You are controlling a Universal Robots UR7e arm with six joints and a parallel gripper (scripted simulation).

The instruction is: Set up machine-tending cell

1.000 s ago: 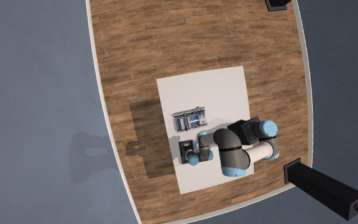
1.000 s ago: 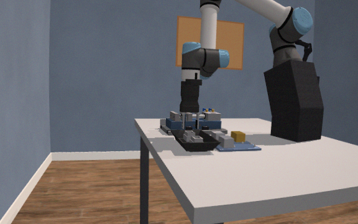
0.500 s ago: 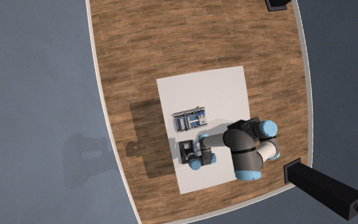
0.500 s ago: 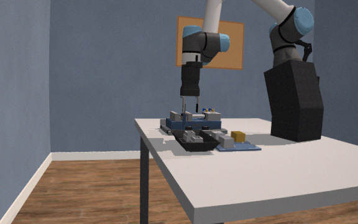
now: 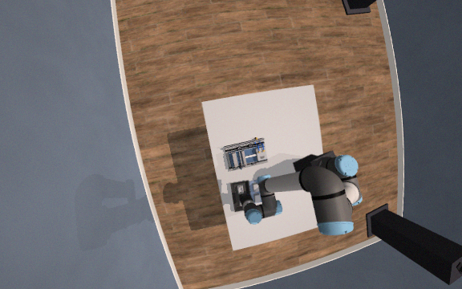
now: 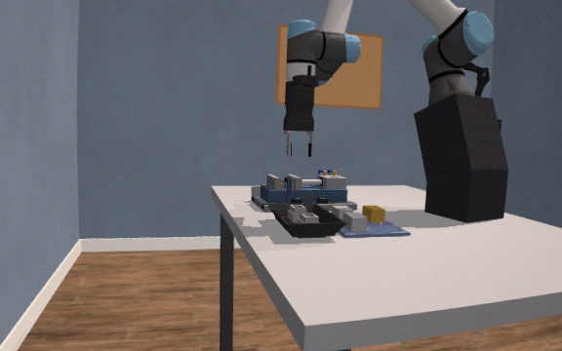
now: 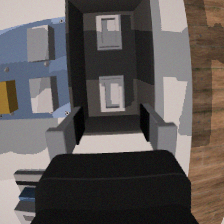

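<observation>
My gripper is now 11 cm past the grey aluminium blank, 11 cm to the right of it and 17 cm above it. From my hand the other things lie so: vise 12 cm behind, 24 cm to the right, 15 cm below; then brass blank 21 cm behind, 4 cm to the left, 17 cm below.
</observation>
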